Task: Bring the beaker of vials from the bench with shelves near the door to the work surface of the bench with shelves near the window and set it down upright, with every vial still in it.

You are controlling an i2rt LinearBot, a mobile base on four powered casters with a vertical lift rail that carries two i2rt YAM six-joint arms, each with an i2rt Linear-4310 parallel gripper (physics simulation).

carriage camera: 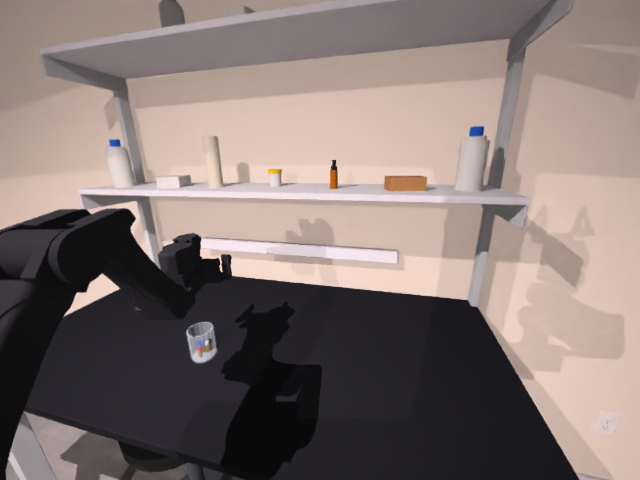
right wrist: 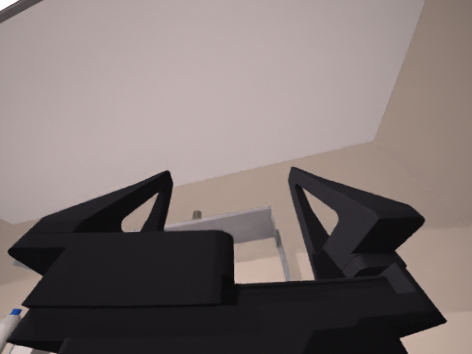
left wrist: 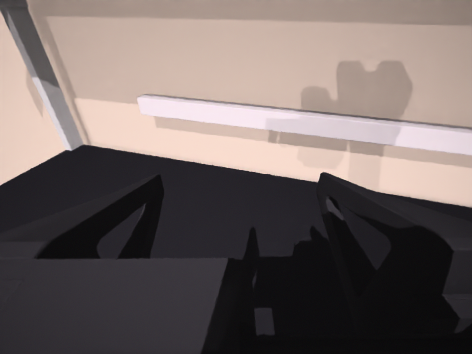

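A clear glass beaker (carriage camera: 201,342) holding several small vials with coloured caps stands upright on the black bench top (carriage camera: 413,361), left of the middle in the carriage view. My left gripper (carriage camera: 225,266) (left wrist: 240,182) is open and empty; in the carriage view it shows above and behind the beaker, over the bench and below the middle shelf. The beaker does not show in the left wrist view. My right gripper (right wrist: 230,175) is open with nothing between its fingers, high up and facing the ceiling and upper wall.
The middle shelf (carriage camera: 310,193) carries white bottles (carriage camera: 471,162) (carriage camera: 119,166), a tall cylinder (carriage camera: 212,161), a yellow-lidded jar (carriage camera: 275,178), an amber bottle (carriage camera: 333,177) and a brown box (carriage camera: 405,183). A white rail (carriage camera: 299,250) (left wrist: 250,116) runs along the wall. A dark stool (carriage camera: 149,455) stands under the front edge.
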